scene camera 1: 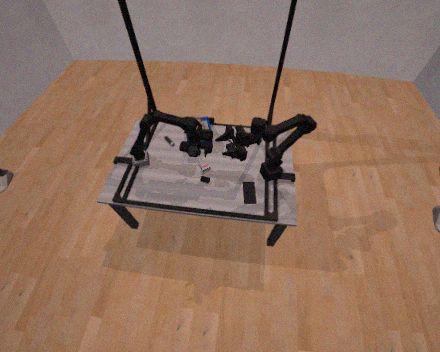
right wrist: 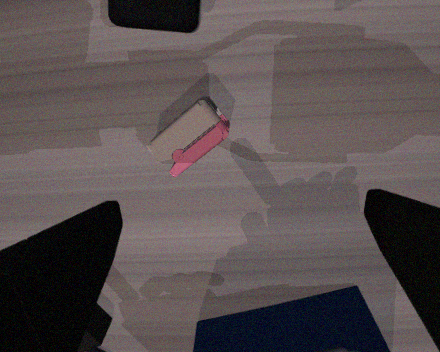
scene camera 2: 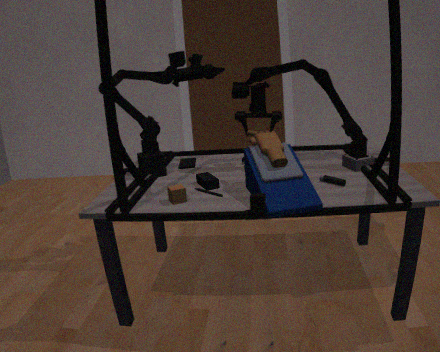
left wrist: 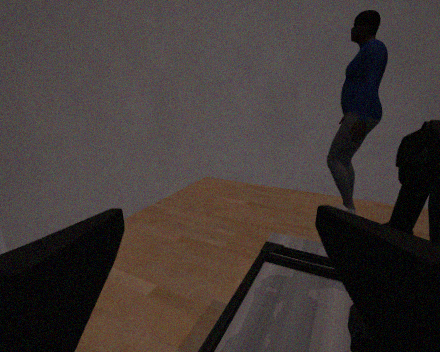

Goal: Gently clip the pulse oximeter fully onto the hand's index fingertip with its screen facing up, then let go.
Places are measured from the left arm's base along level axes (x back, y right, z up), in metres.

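Where they show: left gripper, between the fingertips: (scene camera 1: 218, 147) (scene camera 2: 220, 69) (left wrist: 221, 217); right gripper, between the fingertips: (scene camera 1: 198, 156) (right wrist: 242, 207); left arm's base, origin of its link: (scene camera 1: 272, 166) (scene camera 2: 150, 153); right arm's base, origin of its link: (scene camera 1: 139, 156) (scene camera 2: 358, 155).
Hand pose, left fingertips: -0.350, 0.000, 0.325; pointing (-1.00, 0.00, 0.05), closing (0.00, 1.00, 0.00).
Note:
Things, the pixels of their centre, and the offset from my left fingertips, as dx, dy, dz. "spot": a spot on its surface instead.
- pulse oximeter, middle of its body: (right wrist: 190, 136) (scene camera 1: 205, 168) -0.021, +0.199, -0.404
- tan hand, a spot on its surface: (scene camera 2: 270, 147) spot: +0.039, +0.467, -0.263
- grey pad, a spot on its surface: (scene camera 2: 280, 175) spot: +0.059, +0.559, -0.334
- small black block, middle of its body: (right wrist: 156, 4) (scene camera 1: 205, 179) -0.053, +0.113, -0.403
- flat black slab, middle of its body: (scene camera 2: 187, 163) (scene camera 1: 249, 192) +0.169, -0.068, -0.416
- black box, middle of its body: (scene camera 2: 207, 180) +0.202, +0.272, -0.402
- pen, middle of its body: (scene camera 2: 207, 191) +0.233, +0.351, -0.415
- wooden cube, middle of its body: (scene camera 2: 177, 194) +0.349, +0.366, -0.395
- dark cylinder, middle of its body: (scene camera 2: 332, 180) (scene camera 1: 169, 141) -0.184, +0.529, -0.406
The pulse oximeter (scene camera 1: 205, 168) (right wrist: 190, 137), pale grey and pink, lies on the table; in the right wrist view it is ahead of the fingers, left of centre, apparently on its side. It does not show in scene camera 2. The tan hand (scene camera 2: 270, 147) rests on a grey pad (scene camera 2: 280, 175) on a blue wedge (scene camera 2: 295, 197) (right wrist: 290, 320); its index fingertip is not clearly seen. My right gripper (scene camera 2: 260, 129) (right wrist: 242, 207) is open and empty, pointing down above the table beyond the hand. My left gripper (scene camera 2: 223, 70) (left wrist: 221, 217) is open and empty, raised high and level.
A small black block (scene camera 1: 205, 179) (right wrist: 154, 17) lies near the oximeter. A flat black slab (scene camera 1: 249, 192) (scene camera 2: 187, 163), a black box (scene camera 2: 207, 180), a pen (scene camera 2: 209, 192), a wooden cube (scene camera 2: 177, 194) and a dark cylinder (scene camera 1: 169, 141) (scene camera 2: 332, 180) are on the table. Frame posts rise at its sides.

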